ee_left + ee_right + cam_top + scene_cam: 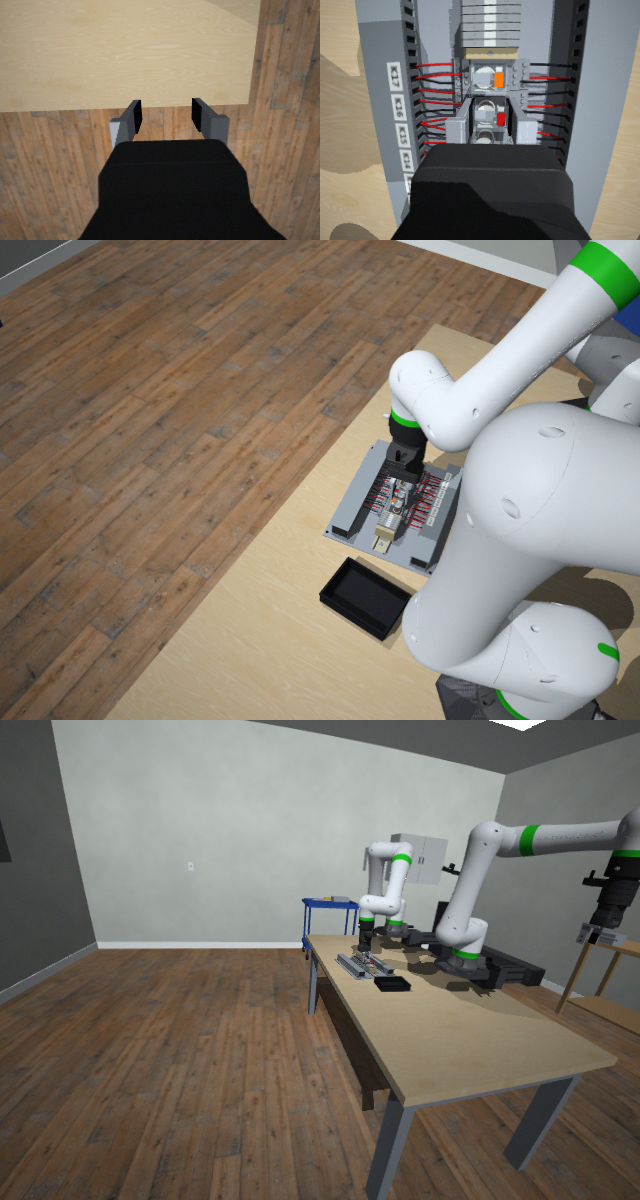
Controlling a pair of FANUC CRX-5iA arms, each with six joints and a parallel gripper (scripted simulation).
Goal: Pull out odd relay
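Observation:
My right hand is 1 cm above the red-button relay. Round my right hand: orange-button relay (1 cm behind, 3 cm to the left, 1 cm below); then relay panel (1 cm to the right, 4 cm below); then black parts tray (4 cm behind, 26 cm to the left, 4 cm below).

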